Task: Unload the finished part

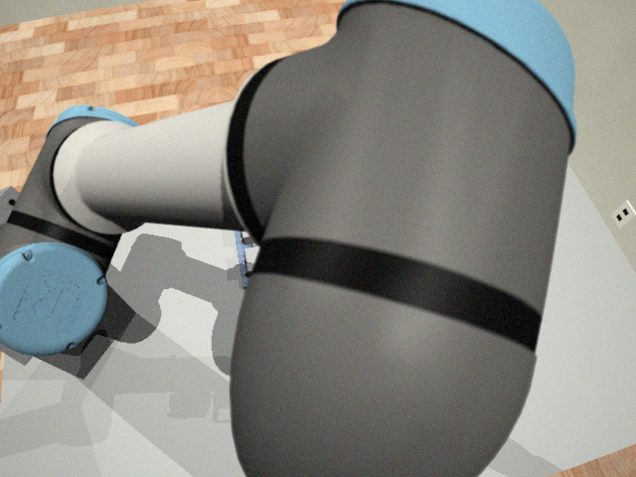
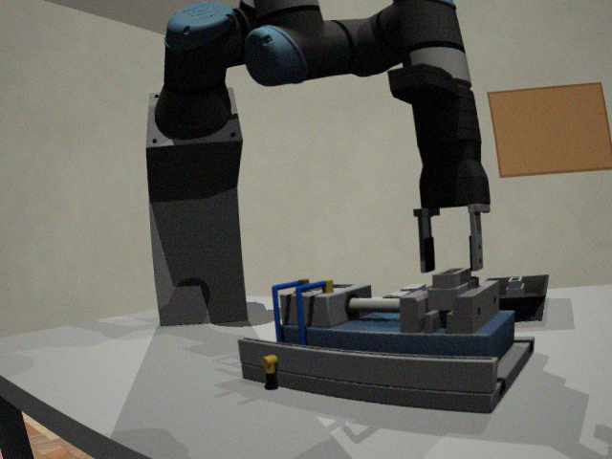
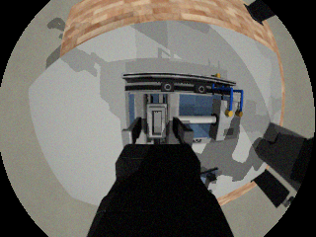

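Right now the blue base is 70 mm behind my hand, 10 mm to the left of it and 90 mm below it. The rest, counted from my hand: blue fixture plate 120 mm behind, 360 mm to the left, 130 mm below; then yellow block 80 mm behind, 400 mm to the left, 110 mm below.
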